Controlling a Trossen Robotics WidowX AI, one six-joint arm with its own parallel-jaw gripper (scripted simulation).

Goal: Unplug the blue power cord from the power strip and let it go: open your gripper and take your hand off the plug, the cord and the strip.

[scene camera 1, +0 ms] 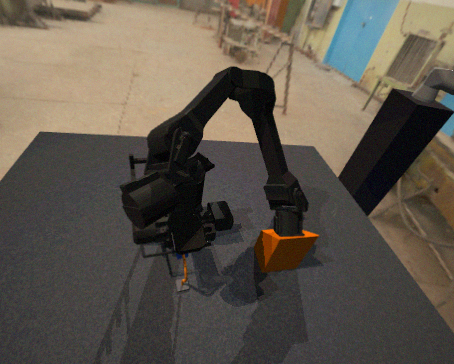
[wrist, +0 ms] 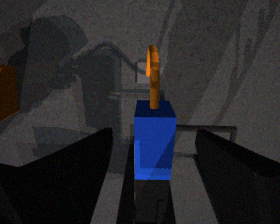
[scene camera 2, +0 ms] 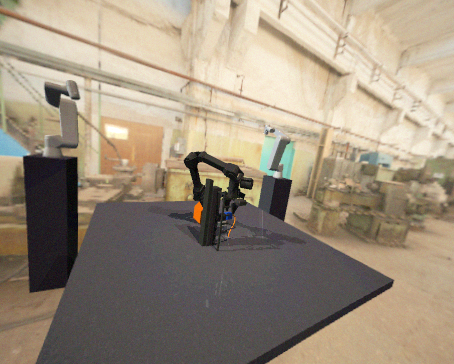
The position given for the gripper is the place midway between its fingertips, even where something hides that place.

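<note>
Gripper visible (scene camera 1: 182,245). Same gripper (wrist: 154,136).
</note>
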